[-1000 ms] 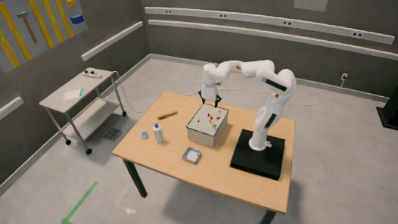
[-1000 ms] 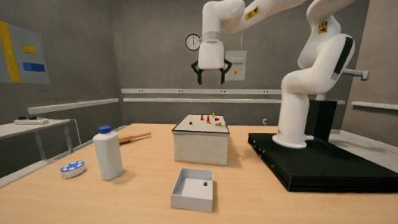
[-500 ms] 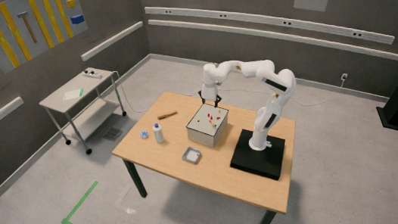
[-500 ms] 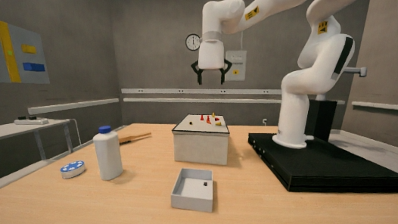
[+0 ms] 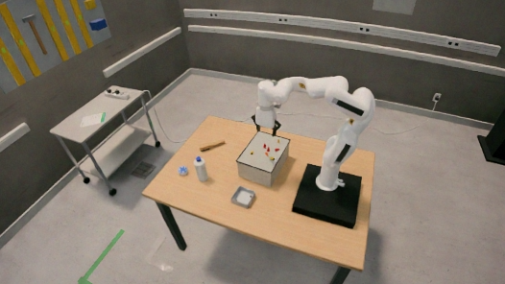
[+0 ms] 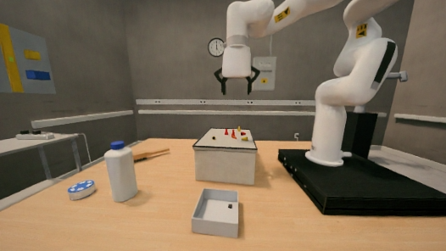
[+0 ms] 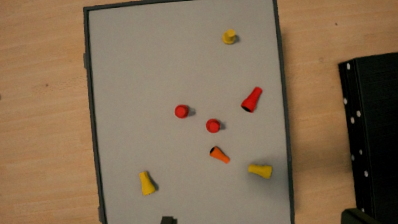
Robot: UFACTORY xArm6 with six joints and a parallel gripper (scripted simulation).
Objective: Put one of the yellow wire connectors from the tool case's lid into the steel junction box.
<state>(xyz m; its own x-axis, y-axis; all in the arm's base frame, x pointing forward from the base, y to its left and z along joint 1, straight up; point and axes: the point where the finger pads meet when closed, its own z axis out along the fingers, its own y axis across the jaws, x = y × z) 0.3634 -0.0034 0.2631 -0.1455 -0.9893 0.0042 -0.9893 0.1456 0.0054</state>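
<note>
Right now the yellow wire connector is 30 mm behind my hand, 140 mm to the right of it and 180 mm below it. The rest, counted from my hand: tool case 30 mm ahead, 50 mm to the right, 220 mm below; white bottle 340 mm ahead, 170 mm to the left, 240 mm below.
</note>
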